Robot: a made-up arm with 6 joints. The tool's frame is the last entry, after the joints. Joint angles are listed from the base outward. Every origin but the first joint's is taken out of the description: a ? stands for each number. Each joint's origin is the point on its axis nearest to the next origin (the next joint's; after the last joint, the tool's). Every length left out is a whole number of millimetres.
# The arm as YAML. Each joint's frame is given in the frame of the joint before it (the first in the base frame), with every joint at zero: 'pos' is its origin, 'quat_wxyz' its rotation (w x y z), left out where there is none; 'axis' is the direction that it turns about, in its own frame. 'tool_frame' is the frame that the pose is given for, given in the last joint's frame.
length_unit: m
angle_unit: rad
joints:
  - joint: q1
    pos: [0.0, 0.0, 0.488]
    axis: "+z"
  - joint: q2
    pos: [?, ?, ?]
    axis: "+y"
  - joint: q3
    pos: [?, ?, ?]
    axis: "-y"
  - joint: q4
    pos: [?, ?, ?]
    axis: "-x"
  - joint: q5
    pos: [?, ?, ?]
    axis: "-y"
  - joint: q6
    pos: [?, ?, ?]
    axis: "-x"
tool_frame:
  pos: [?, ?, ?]
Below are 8 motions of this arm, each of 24 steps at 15 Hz.
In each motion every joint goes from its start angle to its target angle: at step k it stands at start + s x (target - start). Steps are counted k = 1, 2, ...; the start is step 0. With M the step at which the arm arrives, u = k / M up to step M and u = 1 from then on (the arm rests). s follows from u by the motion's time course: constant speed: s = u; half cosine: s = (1 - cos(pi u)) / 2; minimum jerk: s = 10 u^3 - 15 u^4 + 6 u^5.
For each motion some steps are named. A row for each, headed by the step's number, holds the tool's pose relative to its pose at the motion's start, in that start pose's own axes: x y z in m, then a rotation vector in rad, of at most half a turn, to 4 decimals.
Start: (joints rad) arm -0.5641 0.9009 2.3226 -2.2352 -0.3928 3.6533
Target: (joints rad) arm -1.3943 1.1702 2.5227 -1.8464 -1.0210 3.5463
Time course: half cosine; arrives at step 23
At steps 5, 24:
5: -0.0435 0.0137 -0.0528 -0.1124 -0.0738 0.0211
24: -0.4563 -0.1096 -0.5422 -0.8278 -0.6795 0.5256

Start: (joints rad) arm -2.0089 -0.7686 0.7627 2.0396 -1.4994 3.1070
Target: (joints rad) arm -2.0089 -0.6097 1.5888 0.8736 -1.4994 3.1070
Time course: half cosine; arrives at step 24
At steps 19, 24:
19: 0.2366 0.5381 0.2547 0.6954 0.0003 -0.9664
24: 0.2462 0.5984 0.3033 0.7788 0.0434 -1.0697

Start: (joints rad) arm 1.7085 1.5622 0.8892 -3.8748 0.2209 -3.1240
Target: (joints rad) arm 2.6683 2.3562 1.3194 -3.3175 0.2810 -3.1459
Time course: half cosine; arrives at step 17
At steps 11, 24:
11: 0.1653 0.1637 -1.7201 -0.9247 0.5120 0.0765
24: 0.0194 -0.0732 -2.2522 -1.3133 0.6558 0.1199

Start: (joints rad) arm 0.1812 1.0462 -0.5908 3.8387 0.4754 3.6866
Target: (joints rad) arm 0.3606 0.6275 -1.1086 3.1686 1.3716 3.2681
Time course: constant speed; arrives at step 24
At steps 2, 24:
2: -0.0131 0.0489 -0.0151 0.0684 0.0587 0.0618
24: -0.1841 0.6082 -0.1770 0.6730 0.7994 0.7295

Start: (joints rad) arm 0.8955 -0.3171 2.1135 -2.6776 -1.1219 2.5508
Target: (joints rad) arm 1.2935 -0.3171 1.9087 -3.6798 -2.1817 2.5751
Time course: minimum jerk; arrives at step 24
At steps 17, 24:
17: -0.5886 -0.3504 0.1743 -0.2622 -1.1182 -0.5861
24: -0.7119 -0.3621 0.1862 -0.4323 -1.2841 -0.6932

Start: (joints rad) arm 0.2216 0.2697 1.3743 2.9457 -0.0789 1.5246
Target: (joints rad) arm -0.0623 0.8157 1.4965 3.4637 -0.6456 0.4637
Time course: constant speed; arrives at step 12
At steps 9, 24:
9: -0.0883 -0.6660 0.5016 0.2262 0.0739 0.0669
24: -0.1902 -0.8520 0.7045 0.3258 0.1462 0.0219

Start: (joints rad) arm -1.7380 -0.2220 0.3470 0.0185 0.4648 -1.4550
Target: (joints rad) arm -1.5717 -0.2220 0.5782 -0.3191 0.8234 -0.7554
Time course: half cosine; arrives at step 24
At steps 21, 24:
21: 0.0413 0.4601 -0.0387 -0.2174 -0.3498 0.4291
24: 0.0401 0.4771 -0.0373 -0.2242 -0.3711 0.4385

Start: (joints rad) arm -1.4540 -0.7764 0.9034 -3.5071 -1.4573 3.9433
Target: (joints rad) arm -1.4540 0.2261 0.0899 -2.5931 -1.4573 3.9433
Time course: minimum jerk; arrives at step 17
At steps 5, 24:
5: -0.5099 0.0087 -0.2475 -0.0974 0.0939 0.2852
24: -2.8190 -1.4163 0.2176 0.0965 0.8188 1.7910

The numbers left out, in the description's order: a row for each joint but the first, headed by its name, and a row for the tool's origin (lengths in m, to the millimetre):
q2: 0.135 0.0 0.0
q3: 0.0 0.0 0.788
q4: 1.57 0.0 0.211
q5: 0.0 0.0 0.0
q6: 0.206 0.0 0.0
tool: 0.0 0.0 0.0

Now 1 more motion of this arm.
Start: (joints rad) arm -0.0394 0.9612 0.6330 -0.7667 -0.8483 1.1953
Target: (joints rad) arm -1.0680 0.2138 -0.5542 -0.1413 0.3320 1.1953
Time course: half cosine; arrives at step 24
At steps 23, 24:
23: -1.3485 -0.0382 -1.7829 0.2221 0.5110 -1.3937
24: -1.3518 -0.0324 -1.7886 0.2217 0.5138 -1.3979

